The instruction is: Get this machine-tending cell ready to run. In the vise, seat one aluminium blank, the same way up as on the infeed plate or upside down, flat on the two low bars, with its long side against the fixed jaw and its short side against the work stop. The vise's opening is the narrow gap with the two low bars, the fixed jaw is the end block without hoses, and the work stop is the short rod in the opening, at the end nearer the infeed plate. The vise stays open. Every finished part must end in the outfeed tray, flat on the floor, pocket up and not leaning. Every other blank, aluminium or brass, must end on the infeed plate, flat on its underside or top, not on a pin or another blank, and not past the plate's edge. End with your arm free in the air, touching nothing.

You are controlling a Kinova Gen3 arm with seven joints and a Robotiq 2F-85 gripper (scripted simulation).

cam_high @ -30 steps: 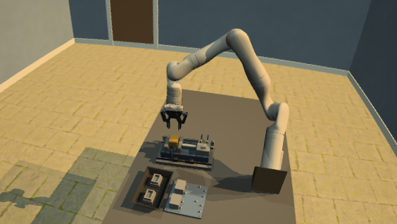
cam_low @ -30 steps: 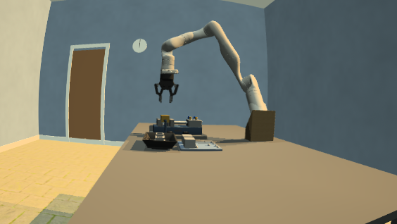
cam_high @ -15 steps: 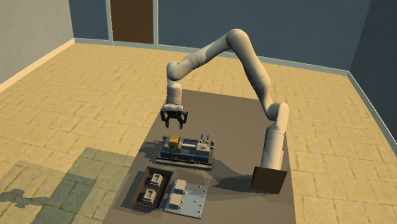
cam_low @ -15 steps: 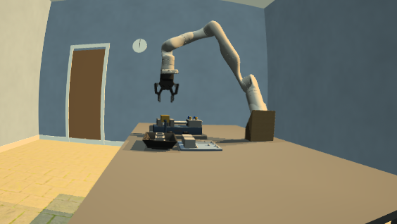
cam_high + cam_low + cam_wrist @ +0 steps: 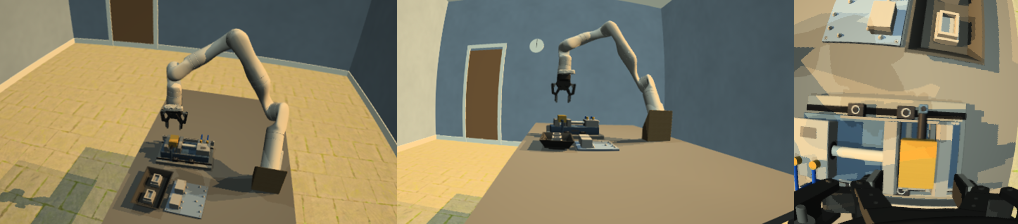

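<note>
The brass blank lies 10 cm below my hand. Round my hand: vise (7 cm behind, 1 cm to the left, 16 cm below).
</note>
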